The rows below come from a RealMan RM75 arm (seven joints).
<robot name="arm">
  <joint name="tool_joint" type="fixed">
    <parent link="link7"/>
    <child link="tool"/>
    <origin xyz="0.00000 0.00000 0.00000" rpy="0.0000 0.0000 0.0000"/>
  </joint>
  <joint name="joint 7" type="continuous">
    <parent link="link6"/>
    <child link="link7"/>
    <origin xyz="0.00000 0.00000 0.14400" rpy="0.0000 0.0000 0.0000"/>
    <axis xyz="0 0 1"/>
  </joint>
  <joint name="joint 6" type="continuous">
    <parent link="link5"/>
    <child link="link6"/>
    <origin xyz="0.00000 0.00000 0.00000" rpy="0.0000 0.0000 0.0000"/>
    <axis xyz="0 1 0"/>
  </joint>
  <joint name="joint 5" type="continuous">
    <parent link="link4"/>
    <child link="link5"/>
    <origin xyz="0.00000 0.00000 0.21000" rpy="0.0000 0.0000 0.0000"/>
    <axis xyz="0 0 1"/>
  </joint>
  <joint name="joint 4" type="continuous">
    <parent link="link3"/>
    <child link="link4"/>
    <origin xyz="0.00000 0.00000 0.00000" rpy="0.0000 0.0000 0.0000"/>
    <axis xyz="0 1 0"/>
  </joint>
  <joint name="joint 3" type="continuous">
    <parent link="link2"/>
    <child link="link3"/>
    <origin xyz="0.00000 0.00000 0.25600" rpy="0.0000 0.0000 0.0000"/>
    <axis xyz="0 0 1"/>
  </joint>
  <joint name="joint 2" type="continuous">
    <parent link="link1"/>
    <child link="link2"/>
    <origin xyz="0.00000 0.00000 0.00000" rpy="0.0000 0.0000 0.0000"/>
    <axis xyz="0 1 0"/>
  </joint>
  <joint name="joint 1" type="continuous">
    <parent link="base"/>
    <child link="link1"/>
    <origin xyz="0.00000 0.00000 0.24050" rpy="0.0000 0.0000 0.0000"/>
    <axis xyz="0 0 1"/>
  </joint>
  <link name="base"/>
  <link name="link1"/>
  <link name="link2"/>
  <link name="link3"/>
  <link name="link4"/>
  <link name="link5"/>
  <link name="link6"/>
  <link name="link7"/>
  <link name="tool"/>
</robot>
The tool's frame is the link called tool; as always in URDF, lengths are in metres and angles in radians. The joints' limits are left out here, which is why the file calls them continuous.
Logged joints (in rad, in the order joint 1, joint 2, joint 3, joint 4, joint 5, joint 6, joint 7), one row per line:
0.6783, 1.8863, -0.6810, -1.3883, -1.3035, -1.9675, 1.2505
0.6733, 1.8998, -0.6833, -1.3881, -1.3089, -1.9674, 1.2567
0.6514, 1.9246, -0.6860, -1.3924, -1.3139, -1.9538, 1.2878
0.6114, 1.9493, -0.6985, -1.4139, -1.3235, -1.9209, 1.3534
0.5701, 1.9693, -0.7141, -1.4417, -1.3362, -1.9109, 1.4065
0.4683, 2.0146, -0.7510, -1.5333, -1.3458, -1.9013, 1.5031
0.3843, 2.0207, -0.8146, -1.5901, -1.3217, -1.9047, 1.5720
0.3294, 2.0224, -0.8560, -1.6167, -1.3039, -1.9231, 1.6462
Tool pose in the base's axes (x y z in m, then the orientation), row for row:
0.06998, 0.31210, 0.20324, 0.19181, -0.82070, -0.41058, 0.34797
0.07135, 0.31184, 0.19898, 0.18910, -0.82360, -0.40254, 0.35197
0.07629, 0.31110, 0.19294, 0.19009, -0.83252, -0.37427, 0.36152
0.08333, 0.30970, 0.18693, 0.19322, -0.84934, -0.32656, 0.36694
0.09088, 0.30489, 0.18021, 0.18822, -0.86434, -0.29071, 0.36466
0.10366, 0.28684, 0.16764, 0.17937, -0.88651, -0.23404, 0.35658
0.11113, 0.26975, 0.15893, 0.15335, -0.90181, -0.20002, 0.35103
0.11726, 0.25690, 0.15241, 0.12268, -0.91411, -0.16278, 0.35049
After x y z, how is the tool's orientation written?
As a quaternion, w x y z.
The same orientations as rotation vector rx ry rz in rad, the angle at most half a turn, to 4 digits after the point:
-2.3043, -1.1528, 0.9770
-2.3158, -1.1319, 0.9897
-2.3397, -1.0518, 1.0160
-2.3829, -0.9162, 1.0295
-2.4315, -0.8178, 1.0259
-2.5059, -0.6616, 1.0080
-2.5860, -0.5736, 1.0066
-2.6671, -0.4749, 1.0226

